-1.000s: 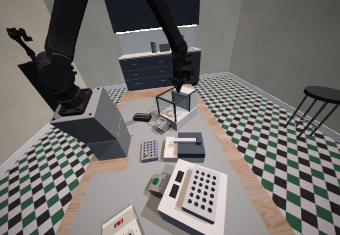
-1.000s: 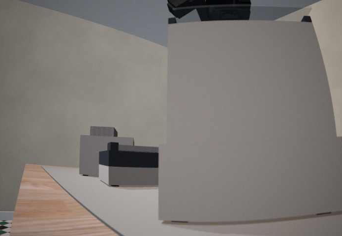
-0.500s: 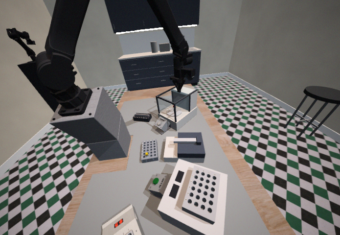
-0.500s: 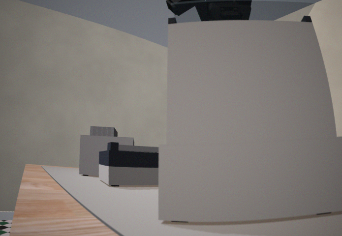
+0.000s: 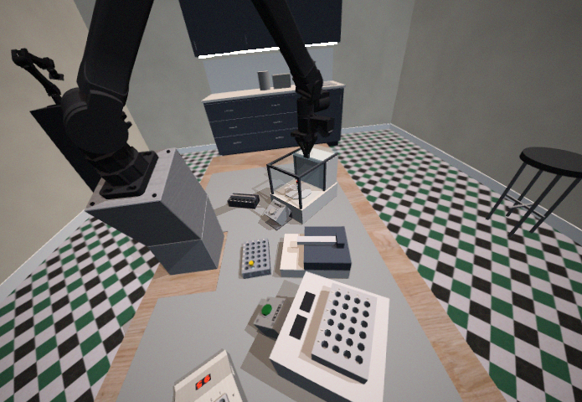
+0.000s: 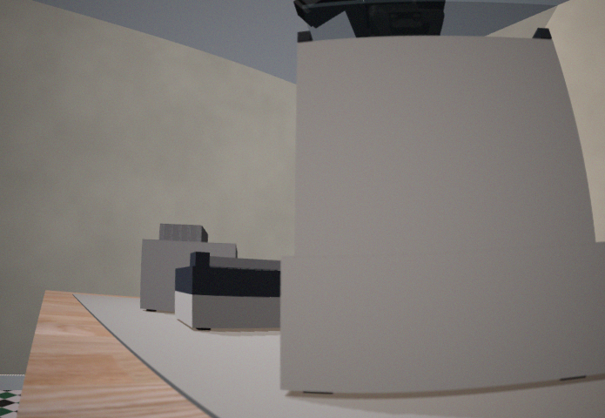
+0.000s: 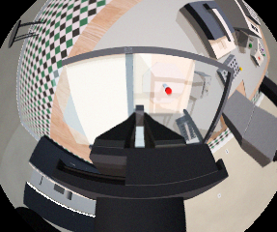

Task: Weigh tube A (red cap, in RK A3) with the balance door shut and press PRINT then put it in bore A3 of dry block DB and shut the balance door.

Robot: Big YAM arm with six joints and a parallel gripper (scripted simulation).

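My gripper is now 20 mm to the right of the balance door, 20 mm short of it and 10 mm above it. Round my hand: magnet block (300 mm behind, 200 mm below, 20 mm to the left); then spectrophotometer (330 mm to the right, 160 mm below, 20 mm behind); then tube rack (300 mm to the right, 220 mm behind, 210 mm below).
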